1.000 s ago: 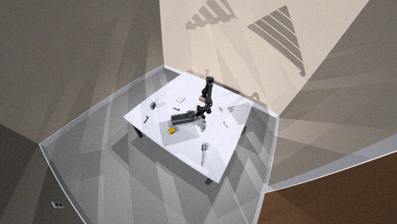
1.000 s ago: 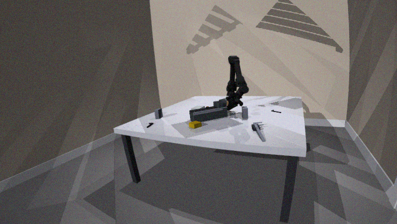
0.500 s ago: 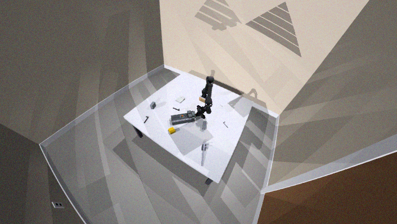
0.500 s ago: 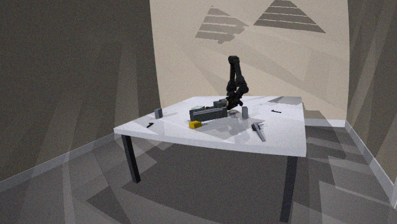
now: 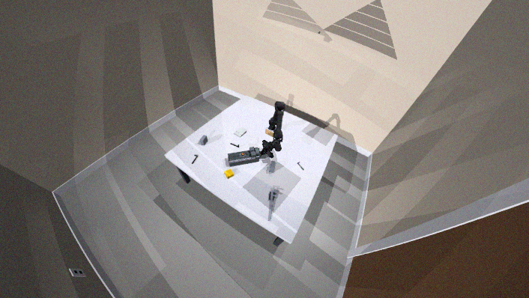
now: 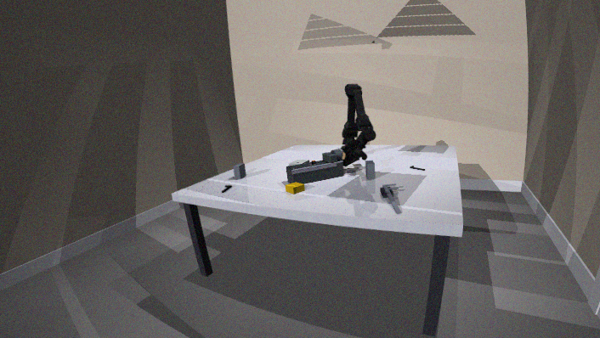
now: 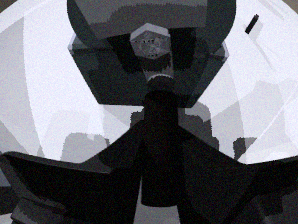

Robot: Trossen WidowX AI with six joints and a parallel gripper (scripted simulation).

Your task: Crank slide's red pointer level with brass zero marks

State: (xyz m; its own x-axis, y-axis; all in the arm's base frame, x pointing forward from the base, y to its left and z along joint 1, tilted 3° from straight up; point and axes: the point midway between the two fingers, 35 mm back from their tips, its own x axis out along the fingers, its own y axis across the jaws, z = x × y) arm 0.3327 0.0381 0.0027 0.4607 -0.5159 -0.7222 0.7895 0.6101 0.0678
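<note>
My gripper tip is now 10 mm past the dark crank handle, 10 mm to the right of it and 30 mm below it. The rest, counted from my gripper tip: yellow block 290 mm ahead, 170 mm to the right, 20 mm below; then red pointer 110 mm ahead, 130 mm to the right, 50 mm above.
</note>
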